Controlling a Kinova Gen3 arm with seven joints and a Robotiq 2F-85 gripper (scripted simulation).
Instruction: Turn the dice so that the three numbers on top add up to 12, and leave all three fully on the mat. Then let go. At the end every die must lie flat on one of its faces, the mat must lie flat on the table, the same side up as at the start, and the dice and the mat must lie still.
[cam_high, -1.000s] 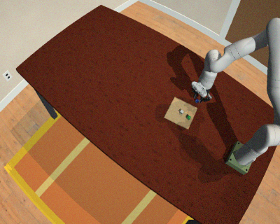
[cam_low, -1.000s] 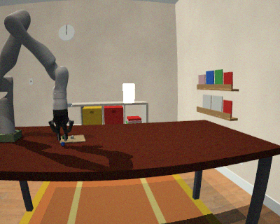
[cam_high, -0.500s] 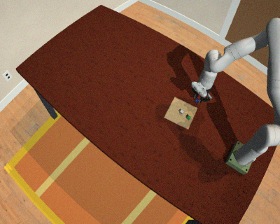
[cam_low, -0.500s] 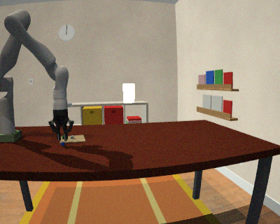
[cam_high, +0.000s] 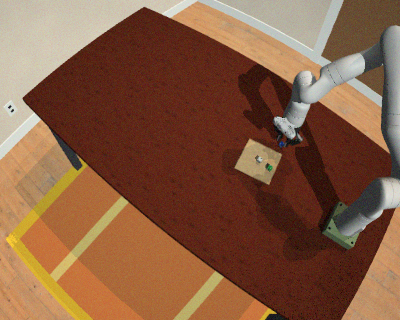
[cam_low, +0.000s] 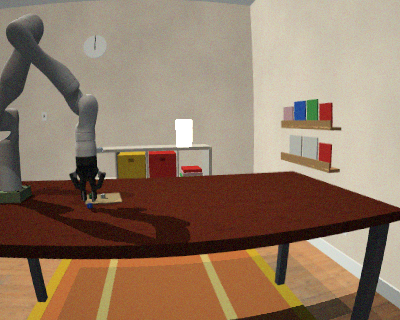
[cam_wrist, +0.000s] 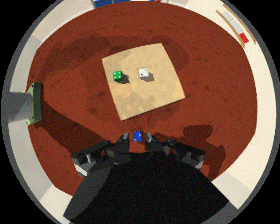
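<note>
Right now the blue die is 3 cm below my hand. Round my hand: white die: 12 cm to the left, 3 cm below, 2 cm ahead; then green die: 11 cm to the left, 3 cm below, 3 cm behind; then tan mat: 12 cm to the left, 4 cm below, 2 cm ahead.
</note>
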